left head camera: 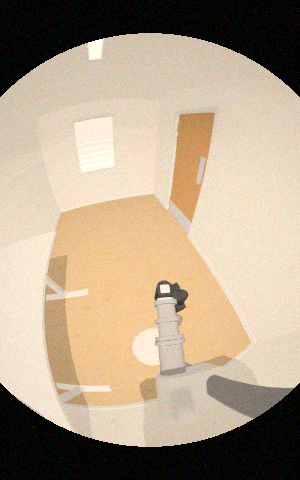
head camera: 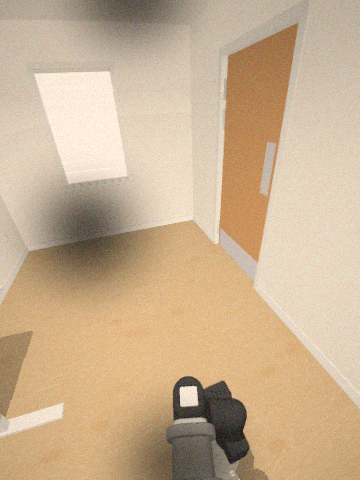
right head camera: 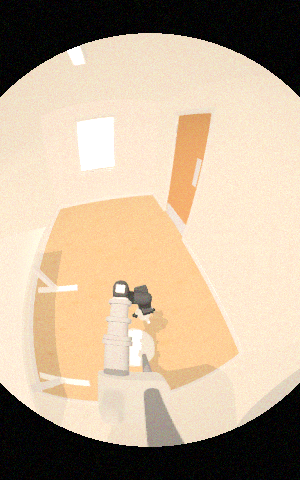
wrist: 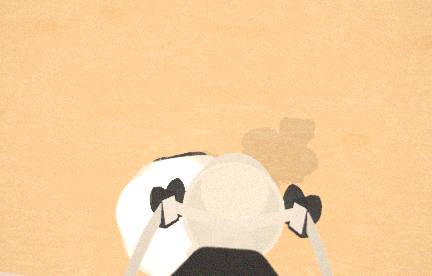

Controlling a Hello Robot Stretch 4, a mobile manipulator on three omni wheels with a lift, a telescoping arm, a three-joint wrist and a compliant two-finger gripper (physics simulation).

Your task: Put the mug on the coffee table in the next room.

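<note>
My gripper (wrist: 233, 196) points down over the wooden floor, its two dark fingertips on either side of a pale, round mug (wrist: 234, 192). The gripper is shut on the mug and holds it above the floor; the black gripper body covers the mug's near edge in the wrist view. In the right head view part of the gripper (right head camera: 143, 314) shows beside the end of the arm. In the head view the fingers and the mug are hidden behind the wrist. No coffee table can be made out for certain.
A wooden door (head camera: 255, 125) (left head camera: 192, 160) (right head camera: 189, 160) stands in the right wall, beyond the arm. A window (head camera: 87, 125) is in the far wall. White feet (head camera: 37, 419) (left head camera: 75, 294) (right head camera: 65, 288) of furniture stand at the left. My round white base (left head camera: 144, 346) (wrist: 145, 215) is below the arm.
</note>
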